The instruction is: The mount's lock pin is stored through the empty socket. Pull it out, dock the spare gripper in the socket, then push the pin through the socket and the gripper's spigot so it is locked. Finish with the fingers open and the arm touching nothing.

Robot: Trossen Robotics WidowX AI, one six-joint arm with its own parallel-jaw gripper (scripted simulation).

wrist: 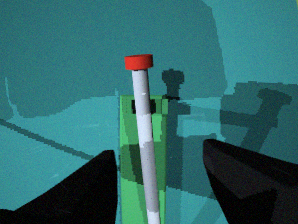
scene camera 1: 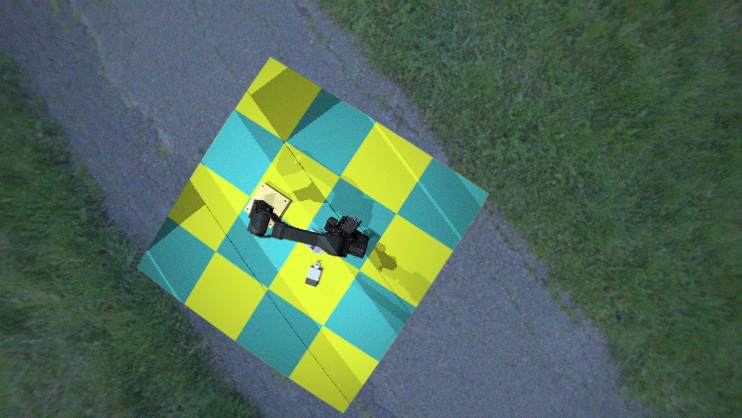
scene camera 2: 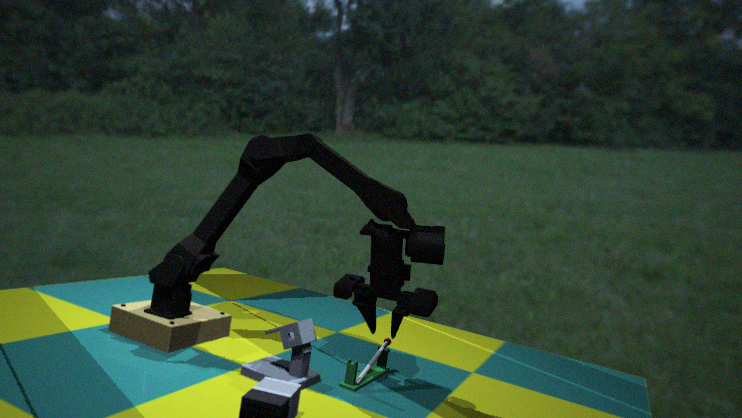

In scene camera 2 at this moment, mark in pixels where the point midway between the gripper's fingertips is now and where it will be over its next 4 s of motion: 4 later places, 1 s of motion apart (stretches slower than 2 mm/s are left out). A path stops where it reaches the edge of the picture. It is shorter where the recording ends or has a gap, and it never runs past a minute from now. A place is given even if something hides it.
My gripper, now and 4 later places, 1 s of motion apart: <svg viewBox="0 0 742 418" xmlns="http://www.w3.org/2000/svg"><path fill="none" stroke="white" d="M383 335L379 360L375 357L383 344L376 343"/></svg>
